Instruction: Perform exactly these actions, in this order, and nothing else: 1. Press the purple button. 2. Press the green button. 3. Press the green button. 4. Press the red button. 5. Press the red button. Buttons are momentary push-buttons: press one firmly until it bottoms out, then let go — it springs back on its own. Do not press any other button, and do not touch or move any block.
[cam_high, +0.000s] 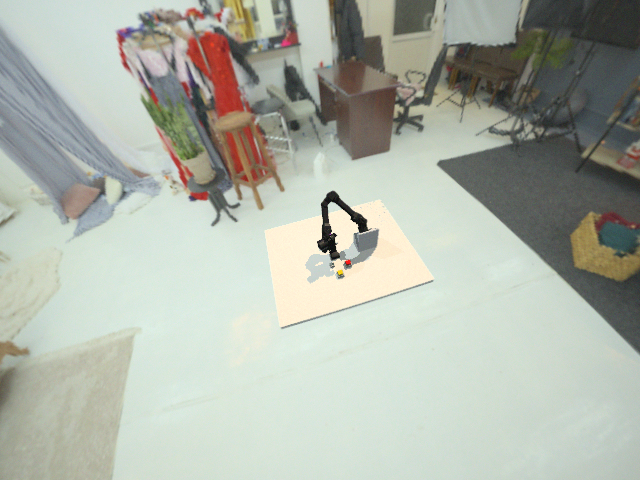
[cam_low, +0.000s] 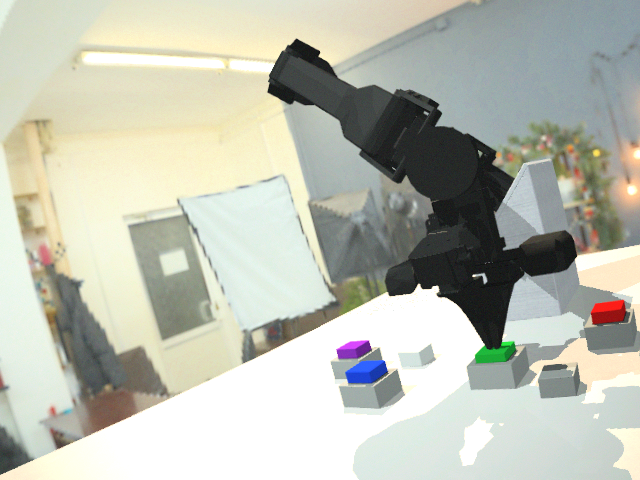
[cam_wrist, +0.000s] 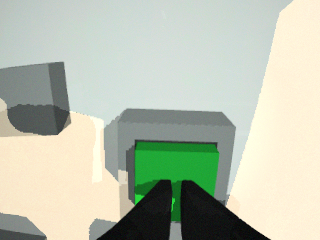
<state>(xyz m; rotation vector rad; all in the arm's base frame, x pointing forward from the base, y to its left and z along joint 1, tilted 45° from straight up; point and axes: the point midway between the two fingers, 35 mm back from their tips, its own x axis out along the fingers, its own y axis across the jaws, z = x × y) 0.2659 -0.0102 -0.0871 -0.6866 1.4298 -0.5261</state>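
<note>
The green button lies 1 cm below my gripper tip. Round my gripper tip: blue button 5 cm ahead, 13 cm to the right; then red button 9 cm behind, 10 cm to the left; then yellow button 2 cm behind, 16 cm to the left.
</note>
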